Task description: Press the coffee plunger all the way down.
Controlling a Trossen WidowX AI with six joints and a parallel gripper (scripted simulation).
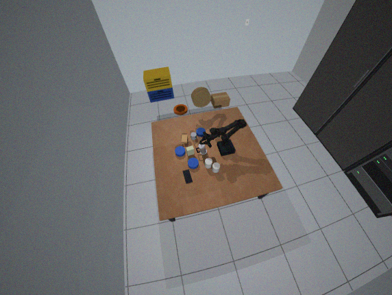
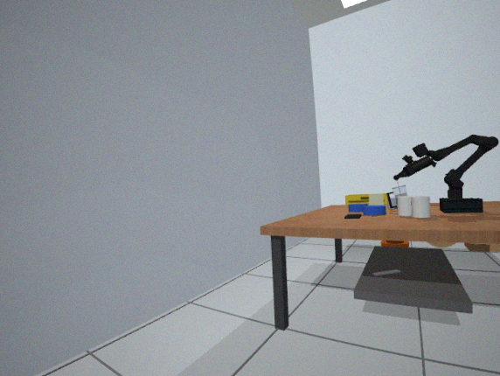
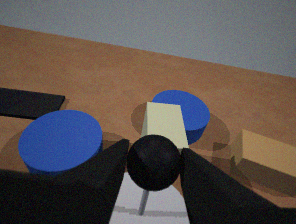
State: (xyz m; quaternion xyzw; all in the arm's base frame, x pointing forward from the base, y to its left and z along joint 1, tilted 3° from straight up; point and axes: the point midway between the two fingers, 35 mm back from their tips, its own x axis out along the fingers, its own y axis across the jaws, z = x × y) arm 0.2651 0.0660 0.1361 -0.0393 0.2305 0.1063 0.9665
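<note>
My gripper tip is now 100 mm above the coffee press and 10 mm past it. From my gripper tip the other things lie so: black flat slab: 290 mm to the left, 200 mm below, 150 mm ahead; pale box: 140 mm below, 120 mm ahead; tan block: 190 mm to the right, 180 mm ahead, 170 mm below.
</note>
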